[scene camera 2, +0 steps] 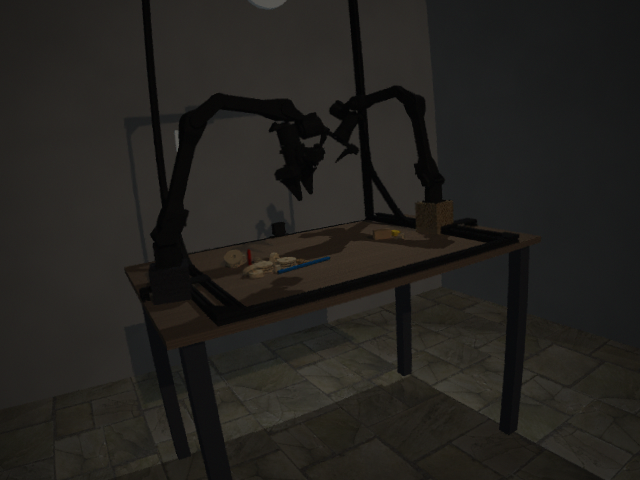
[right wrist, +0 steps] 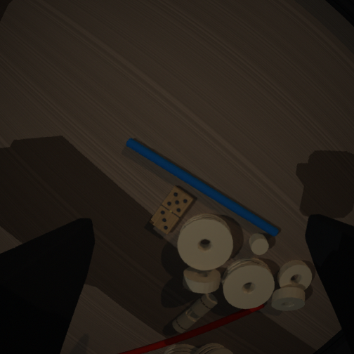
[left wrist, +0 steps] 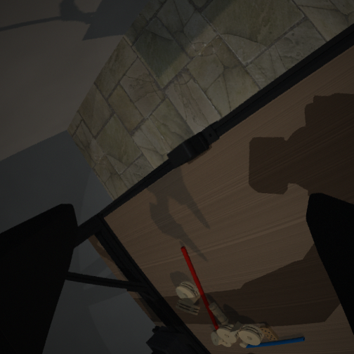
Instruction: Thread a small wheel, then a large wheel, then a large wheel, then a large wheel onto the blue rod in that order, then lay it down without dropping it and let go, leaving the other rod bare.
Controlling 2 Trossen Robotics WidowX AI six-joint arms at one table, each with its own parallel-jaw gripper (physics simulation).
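Frame: origin at the left arm's base, x left, y back, z up, level; metres.
Seen in the pictures: left gripper, fingertip midpoint: (scene camera 2: 326, 157); right gripper, fingertip midpoint: (scene camera 2: 306, 197); left arm's base at its link origin: (scene camera 2: 433, 201); right arm's base at its link origin: (scene camera 2: 168, 264).
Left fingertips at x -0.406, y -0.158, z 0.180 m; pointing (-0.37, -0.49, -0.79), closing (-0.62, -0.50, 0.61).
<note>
Offsets run from my left fingertips to a thing's top centre.
The blue rod {dx +0.382, dy -0.425, dz -0.280 m} (scene camera 2: 303, 265) (left wrist: 277, 343) (right wrist: 202, 187) lies flat and bare on the table. The red rod {dx +0.183, dy -0.496, dz -0.280 m} (scene camera 2: 249, 256) (left wrist: 196, 280) (right wrist: 200, 331) lies bare too. One large pale wheel (right wrist: 191, 252) lies beside the blue rod; another large wheel (right wrist: 236, 292) lies near the red rod's end. A small wheel (right wrist: 286, 280) touches another small wheel (right wrist: 288, 300); a third small wheel (right wrist: 201, 282) sits against the first large wheel. More wheels (right wrist: 215, 349) are cut off at the bottom edge. My right gripper (scene camera 2: 305, 195) (right wrist: 202, 230) is open, high above the parts. My left gripper (scene camera 2: 332, 147) (left wrist: 193, 212) is open, higher up.
A domino-like block (right wrist: 172, 210), a small peg (right wrist: 259, 243) and a pale cylindrical piece (right wrist: 195, 312) lie among the wheels. A wooden block {dx +0.319, dy -0.035, dz -0.259 m} (scene camera 2: 382, 234) and a yellow piece {dx +0.322, dy +0.026, dz -0.274 m} (scene camera 2: 395, 233) lie toward the picture's right. A black rail (scene camera 2: 320, 289) runs along the front edge.
</note>
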